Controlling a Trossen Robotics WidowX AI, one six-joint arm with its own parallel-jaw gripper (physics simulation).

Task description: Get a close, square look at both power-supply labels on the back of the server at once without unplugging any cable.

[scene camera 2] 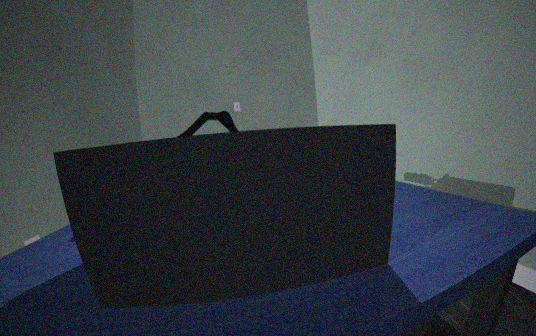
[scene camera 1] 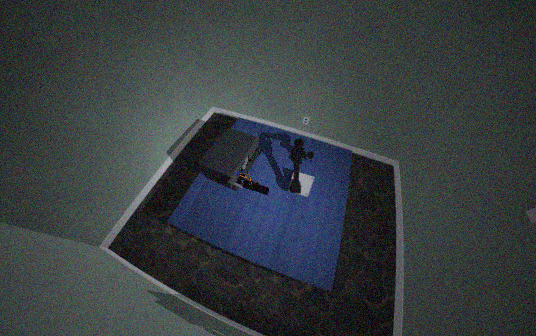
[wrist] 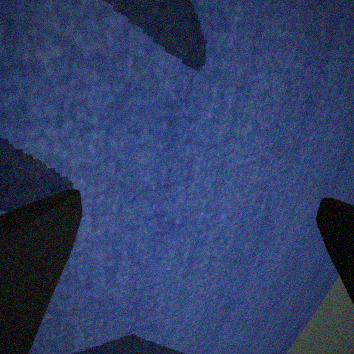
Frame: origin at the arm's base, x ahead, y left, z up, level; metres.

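Seen in the pictures: gripper, fingertip midpoint: [scene camera 1: 306, 162] [wrist: 203, 206]; arm's base at its link origin: [scene camera 1: 296, 186].
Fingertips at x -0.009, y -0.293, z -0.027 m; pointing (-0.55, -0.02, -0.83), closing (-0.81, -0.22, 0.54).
Offsets run from my fingertips to a thing's top centre. "*": to the spot under its first point. Level surfaces: height alone.
The server is a large dark box [scene camera 1: 227, 152] [scene camera 2: 230, 215] on the blue table {0.026 m down} [scene camera 1: 280, 235] [scene camera 2: 450, 230] [wrist: 190, 150]. Its cabled side faces the arm in scene camera 1, where orange and dark cables {* 0.165 m up, 0.384 m ahead, 0.456 m left} [scene camera 1: 245, 177] show small at its near corner. In scene camera 2 a plain dark side of it faces the camera. The power-supply labels cannot be made out in any view. My gripper [wrist: 203, 206] is open and empty in the wrist view, with a dark finger at each side and blue table top beyond. It is apart from the server.
The dark arm [scene camera 1: 296, 167] [scene camera 2: 215, 116] stands on a white base plate [scene camera 1: 307, 184]. A black elongated thing {* 0.168 m up, 0.271 m ahead, 0.498 m left} [scene camera 1: 256, 187] lies by the cables. A wall outlet [scene camera 1: 306, 120] [scene camera 2: 237, 106] shows behind the table. Dark shadows [wrist: 172, 30] fall on the table top.
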